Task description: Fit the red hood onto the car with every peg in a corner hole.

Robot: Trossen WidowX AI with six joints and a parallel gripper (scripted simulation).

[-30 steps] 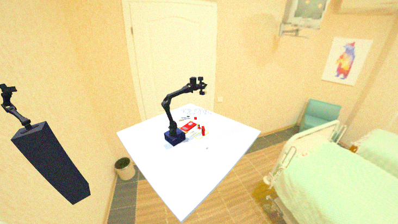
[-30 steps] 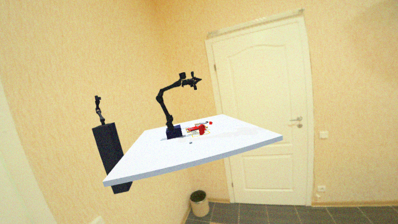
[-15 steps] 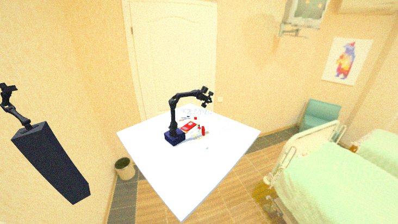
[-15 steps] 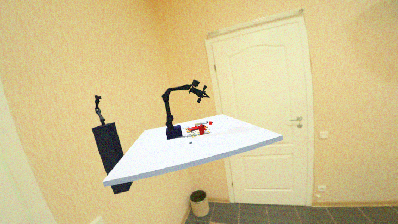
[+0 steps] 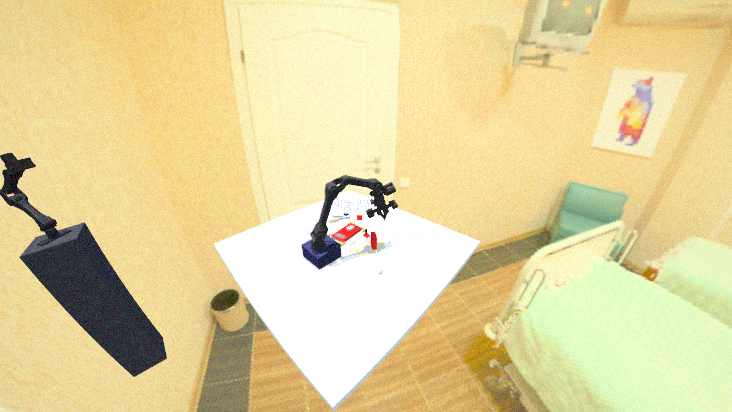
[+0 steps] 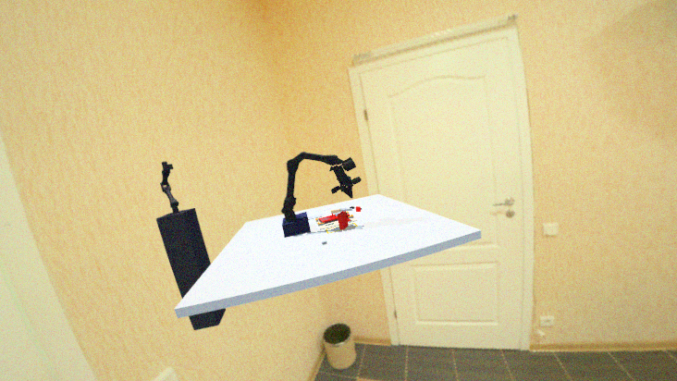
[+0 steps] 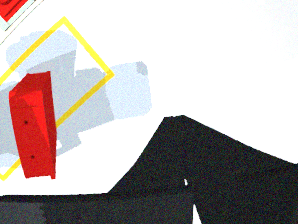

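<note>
The red hood is 13 cm below my gripper tip, 7 cm behind it and 2 cm to the left of it. Round my gripper tip: grey item (23 cm behind, 17 cm to the right, 17 cm below).
</note>
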